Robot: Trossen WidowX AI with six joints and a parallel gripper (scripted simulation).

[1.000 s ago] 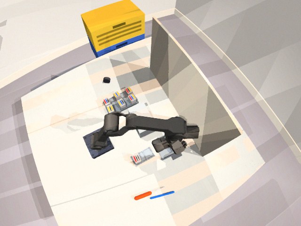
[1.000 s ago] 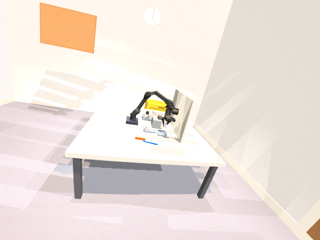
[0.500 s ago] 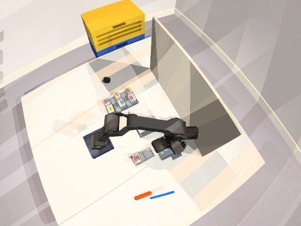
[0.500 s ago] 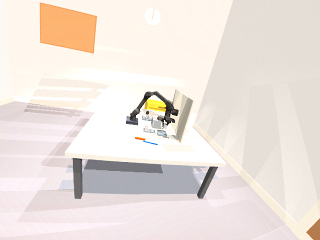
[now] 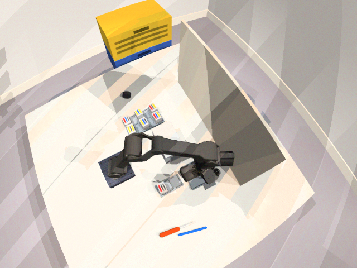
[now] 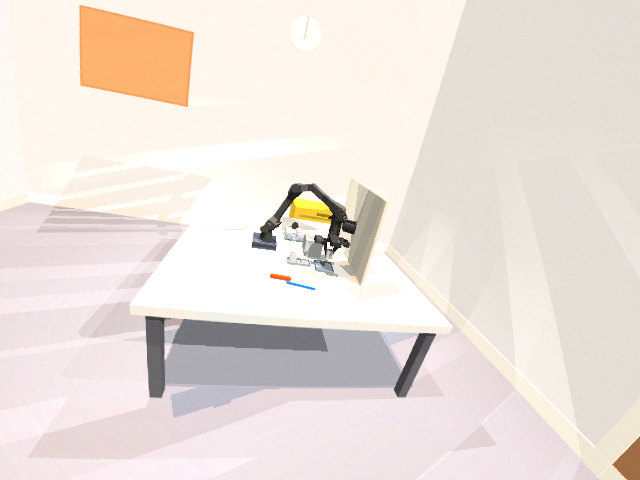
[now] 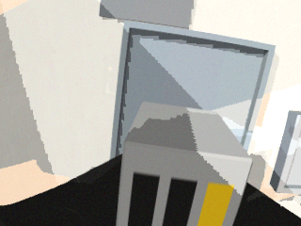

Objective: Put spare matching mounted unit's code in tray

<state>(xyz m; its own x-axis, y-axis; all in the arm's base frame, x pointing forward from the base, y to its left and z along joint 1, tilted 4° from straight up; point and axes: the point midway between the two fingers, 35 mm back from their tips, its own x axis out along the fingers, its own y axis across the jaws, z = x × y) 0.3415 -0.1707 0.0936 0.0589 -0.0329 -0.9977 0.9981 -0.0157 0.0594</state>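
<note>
My gripper tip is 1 cm past the grey tray and 7 cm above it. Also, from my gripper tip: white box (6 cm behind, 20 cm to the left, 2 cm below); then white spare block (2 cm above); then grey frame (15 cm behind, 1 cm to the left, 7 cm below).
</note>
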